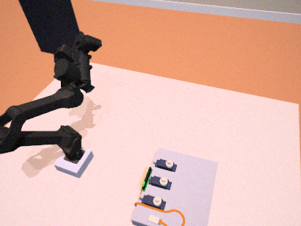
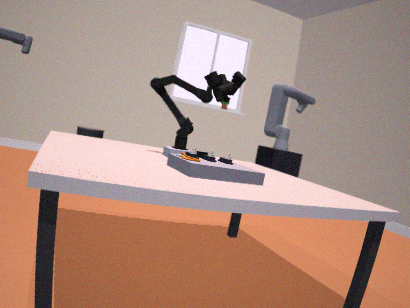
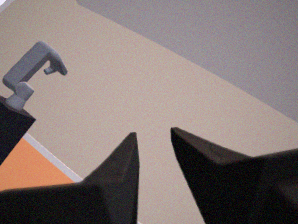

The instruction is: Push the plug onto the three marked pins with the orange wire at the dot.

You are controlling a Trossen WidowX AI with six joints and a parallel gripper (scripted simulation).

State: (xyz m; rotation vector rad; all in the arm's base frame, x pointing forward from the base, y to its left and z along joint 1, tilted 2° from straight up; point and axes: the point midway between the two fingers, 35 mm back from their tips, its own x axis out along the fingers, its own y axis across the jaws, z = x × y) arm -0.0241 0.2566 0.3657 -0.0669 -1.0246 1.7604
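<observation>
My gripper tip is now 360 mm short of the green band, 360 mm above it and 300 mm to the left of it. Also, from my gripper tip: grey printed holder 510 mm ahead, 410 mm below, 260 mm to the right.
</observation>
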